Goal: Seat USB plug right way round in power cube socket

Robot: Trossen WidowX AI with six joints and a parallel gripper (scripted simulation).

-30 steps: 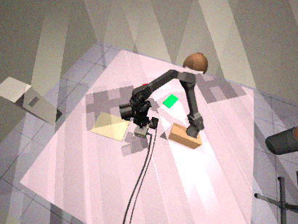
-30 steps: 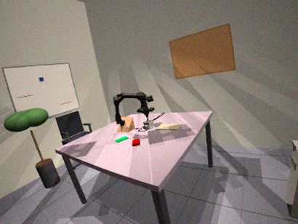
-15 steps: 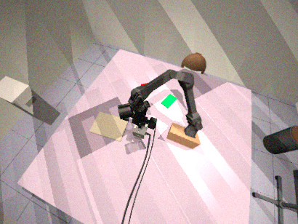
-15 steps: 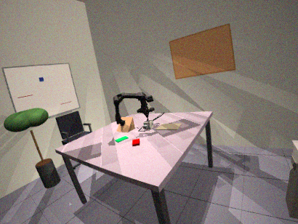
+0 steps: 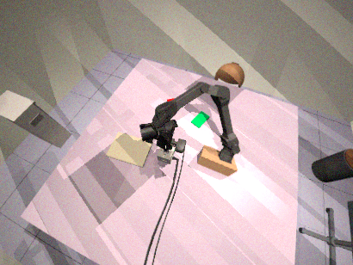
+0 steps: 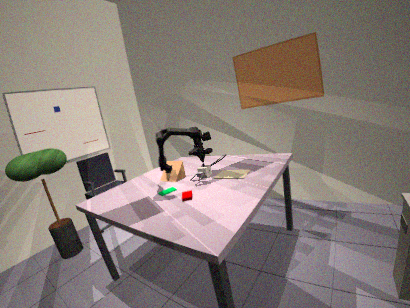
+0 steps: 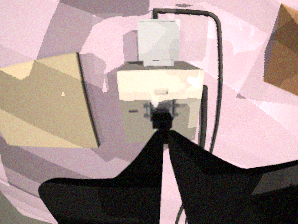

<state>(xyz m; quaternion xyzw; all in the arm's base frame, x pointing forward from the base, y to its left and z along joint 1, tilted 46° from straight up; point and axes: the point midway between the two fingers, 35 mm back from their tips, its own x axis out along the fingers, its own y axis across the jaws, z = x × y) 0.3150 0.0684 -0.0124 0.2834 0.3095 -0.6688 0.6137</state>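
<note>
Right now the dark USB plug is 20 mm below my gripper tip. Round my gripper tip: green block 310 mm to the right, 130 mm behind, 110 mm below; red block 360 mm to the right, 100 mm below, 80 mm ahead; pale yellow sheet 220 mm ahead, 110 mm below, 30 mm to the left.
</note>
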